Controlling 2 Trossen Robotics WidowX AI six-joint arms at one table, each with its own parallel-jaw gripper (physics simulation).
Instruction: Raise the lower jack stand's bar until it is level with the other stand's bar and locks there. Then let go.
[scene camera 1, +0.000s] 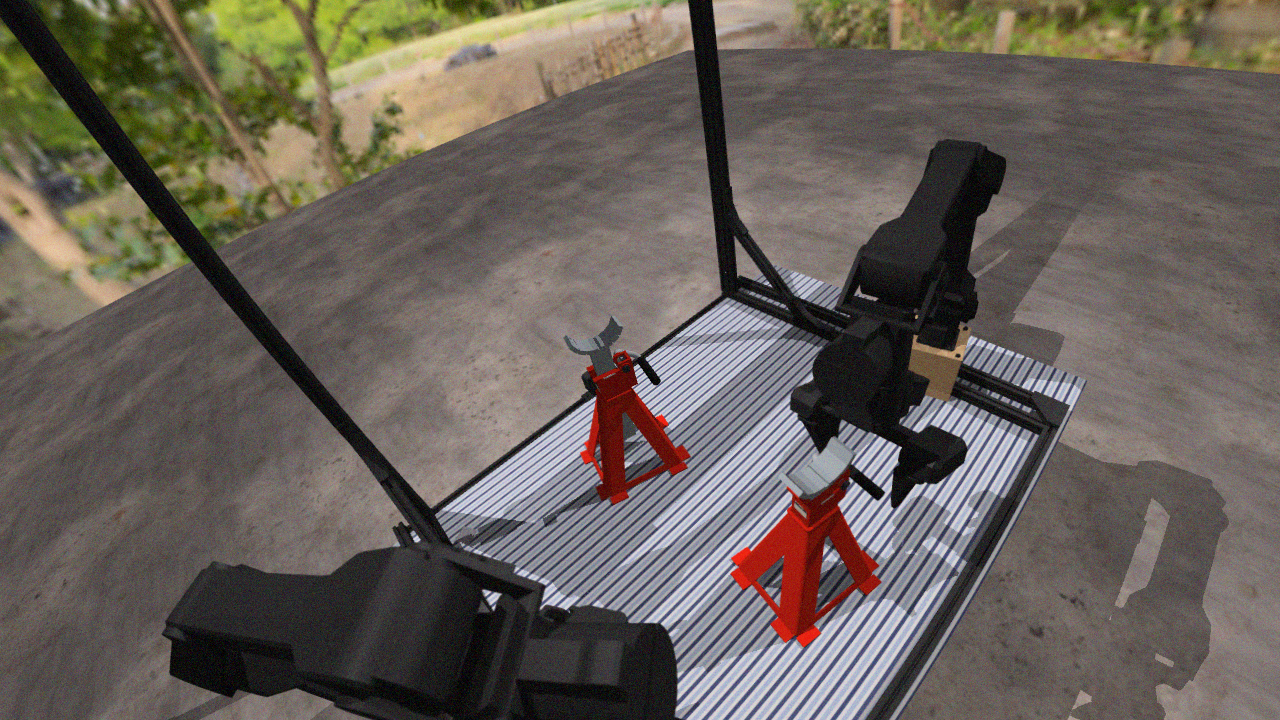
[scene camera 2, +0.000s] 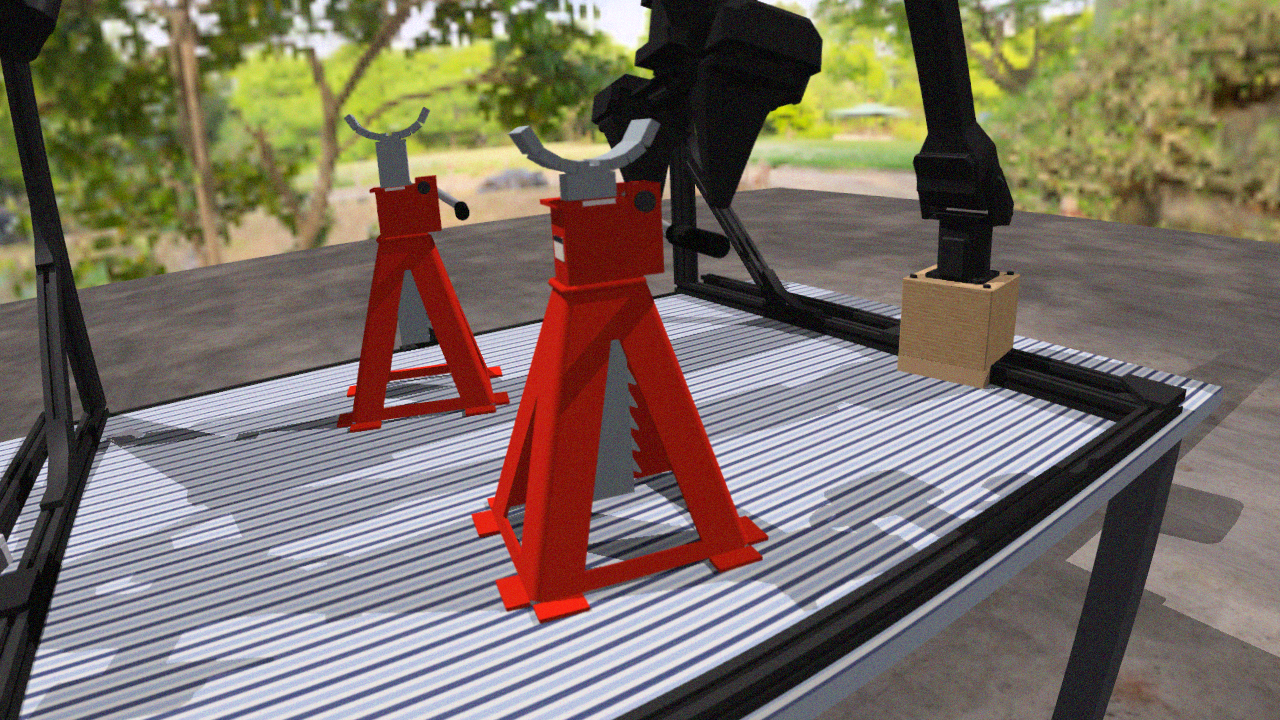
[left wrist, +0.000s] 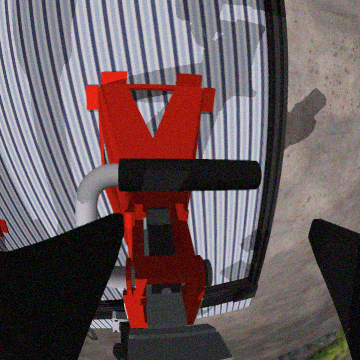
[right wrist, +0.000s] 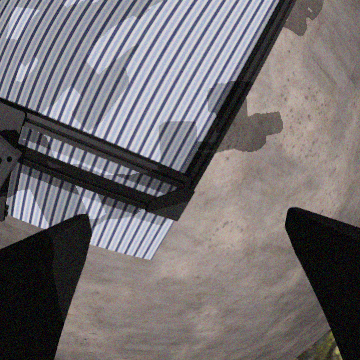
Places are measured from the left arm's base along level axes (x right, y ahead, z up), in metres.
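Pixels of known places: left gripper, fingertip midpoint: (scene camera 1: 860, 485) (scene camera 2: 679, 216) (left wrist: 222, 227); right gripper, fingertip midpoint: (right wrist: 190, 222); left arm's base at its link origin: (scene camera 1: 938, 336) (scene camera 2: 962, 275).
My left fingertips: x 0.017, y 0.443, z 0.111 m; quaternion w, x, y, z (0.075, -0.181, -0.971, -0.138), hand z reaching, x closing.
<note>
Ahead of a thing's pixels: the offset from my left fingertips to its top centre. "*": to the spot under its first point.
The lower red jack stand (scene camera 1: 801, 559) (scene camera 2: 604, 241) (left wrist: 160, 150) stands upright on the striped table. Its grey bar @(* dx +0.036, dy +0.040, dz +0.022 m) (scene camera 2: 586, 185) shows a short neck under the curved saddle. Its crank handle @(* dx -0.004, dy -0.013, dz -0.011 m) (scene camera 1: 866, 483) (scene camera 2: 698, 240) (left wrist: 190, 175) has a black grip. The other jack stand (scene camera 1: 611, 438) (scene camera 2: 407, 210) has its grey bar @(dx +0.402, dy -0.019, dz +0.090 m) (scene camera 1: 602, 358) (scene camera 2: 392, 162) raised higher. My left gripper (scene camera 1: 859, 474) (scene camera 2: 687, 192) (left wrist: 222, 227) is open and empty beside the lower stand's head, near the handle. My right gripper (right wrist: 190, 222) is open and empty, away from both stands.
A wooden block (scene camera 1: 935, 368) (scene camera 2: 955, 326) carries the left arm's base. Black frame rails (scene camera 2: 1069, 382) (right wrist: 105, 142) run along the table edges, with upright posts (scene camera 1: 713, 170) at the back. The right arm's dark body (scene camera 1: 358, 617) fills the lower left in scene camera 1.
</note>
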